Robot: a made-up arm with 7 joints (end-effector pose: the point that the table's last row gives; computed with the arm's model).
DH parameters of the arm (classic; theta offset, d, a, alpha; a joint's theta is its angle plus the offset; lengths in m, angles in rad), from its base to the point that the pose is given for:
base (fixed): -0.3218 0 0.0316 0
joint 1: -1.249 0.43 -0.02 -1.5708
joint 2: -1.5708 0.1 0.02 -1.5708
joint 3: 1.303 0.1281 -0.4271 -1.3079
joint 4: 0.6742 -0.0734 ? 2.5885
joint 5: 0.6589 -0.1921 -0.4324 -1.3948
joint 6: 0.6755 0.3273 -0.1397 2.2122
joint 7: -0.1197 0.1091 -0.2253 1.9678
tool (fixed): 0.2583 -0.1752 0 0
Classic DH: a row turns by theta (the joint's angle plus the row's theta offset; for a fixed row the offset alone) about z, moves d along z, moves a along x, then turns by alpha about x.
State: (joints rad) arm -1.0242 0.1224 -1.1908 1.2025 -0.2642 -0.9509 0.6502
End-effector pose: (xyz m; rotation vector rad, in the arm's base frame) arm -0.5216 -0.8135 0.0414 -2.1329 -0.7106 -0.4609
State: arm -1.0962 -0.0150 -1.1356 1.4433 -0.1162 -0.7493 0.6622
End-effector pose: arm -0.4808 -0.8564 0.3182 -2.2841 -0.8152 -0.0218
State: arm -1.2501 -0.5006 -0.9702 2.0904 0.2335 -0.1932 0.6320
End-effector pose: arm -0.0479 -0.7150 0.8183 -1.9596 -0.6784 1.5104
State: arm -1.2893 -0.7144 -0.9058 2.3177 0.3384 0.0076 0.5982
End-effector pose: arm 0.1492 -0.6361 0.8068 -1.5348 -0.4930 1.9868
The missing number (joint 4, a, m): 0.0446
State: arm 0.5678 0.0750 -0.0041 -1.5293 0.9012 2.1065 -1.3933
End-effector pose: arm 0.0578 0.6005 0.1694 -1.5456 0.8580 -1.6455
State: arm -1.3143 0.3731 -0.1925 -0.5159 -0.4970 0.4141 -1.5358
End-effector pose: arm -0.1034 -0.6532 0.0049 1.3112 -0.3465 0.0117
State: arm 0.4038 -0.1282 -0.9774 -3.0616 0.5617 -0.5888 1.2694
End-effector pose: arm 0.5105 -0.0321 0.8666 -2.0777 -1.9243 1.3353
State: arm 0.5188 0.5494 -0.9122 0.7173 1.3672 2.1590 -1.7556
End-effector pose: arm 0.2999 0.6597 -0.4783 1.3265 -1.2619 2.1358
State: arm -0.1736 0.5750 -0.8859 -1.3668 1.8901 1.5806 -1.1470
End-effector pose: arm 0.2235 0.3287 0.5159 -0.9461 1.7961 -1.1427
